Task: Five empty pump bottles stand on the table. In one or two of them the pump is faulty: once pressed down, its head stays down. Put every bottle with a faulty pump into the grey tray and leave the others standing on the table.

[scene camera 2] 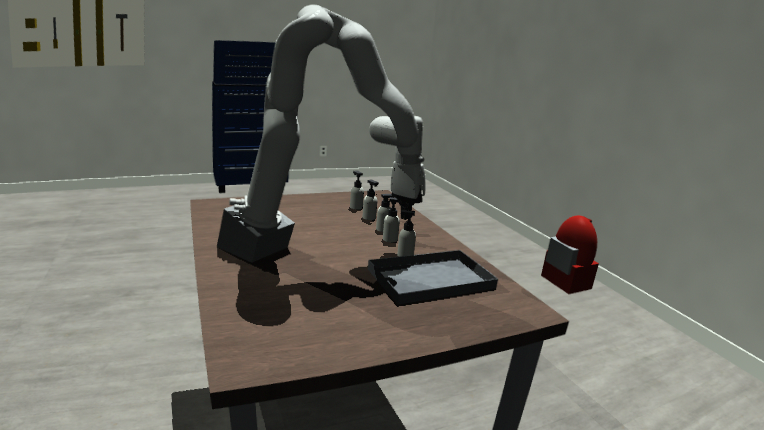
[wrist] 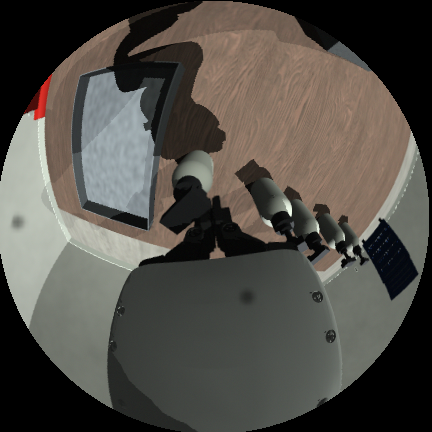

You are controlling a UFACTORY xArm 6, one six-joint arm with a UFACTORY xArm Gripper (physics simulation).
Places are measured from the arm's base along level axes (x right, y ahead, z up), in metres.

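Pixels of known places: gripper, fingertip midpoint: (scene camera 2: 405, 218) (wrist: 212, 208); arm's base, link origin: (scene camera 2: 259, 215).
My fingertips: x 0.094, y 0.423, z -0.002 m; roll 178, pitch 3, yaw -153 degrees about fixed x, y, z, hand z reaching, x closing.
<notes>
Ahead of a thing's pixels: the offset from my fingertips to its top centre. Level surfaces: height alone.
My gripper (scene camera 2: 407, 209) (wrist: 212, 208) is shut and empty, its tips right at the pump head of the bottle nearest the tray {dy -0.004, dx +0.029, dz +0.032 m} (scene camera 2: 406, 243) (wrist: 197, 169); whether they touch is unclear. That head looks raised. The second bottle {dy +0.001, dx -0.096, dz +0.032 m} (scene camera 2: 390, 228) (wrist: 270, 200) stands upright with its head raised, partly behind the gripper in the wrist view. The third bottle {dy +0.014, dx -0.184, dz +0.017 m} (scene camera 2: 380, 220) (wrist: 304, 219) is partly hidden; its head seems low, close to the collar. The fourth bottle {dy +0.008, dx -0.303, dz +0.032 m} (scene camera 2: 369, 208) (wrist: 330, 228) and fifth bottle {dy +0.001, dx -0.422, dz +0.032 m} (scene camera 2: 356, 197) (wrist: 349, 233) stand with heads raised. The grey tray {dy -0.002, dx +0.195, dz -0.078 m} (scene camera 2: 449, 294) (wrist: 76, 130) holds no bottle.
The bottles stand in a slanting row on the wooden table {dz -0.108 m} (scene camera 2: 320, 341) (wrist: 300, 100), with the tray close beside the nearest one. The robot's dark base block (scene camera 2: 251, 237) stands at the left. A red object (scene camera 2: 577, 240) is right of the table, and a blue cabinet (scene camera 2: 237, 122) (wrist: 392, 260) stands behind.
</notes>
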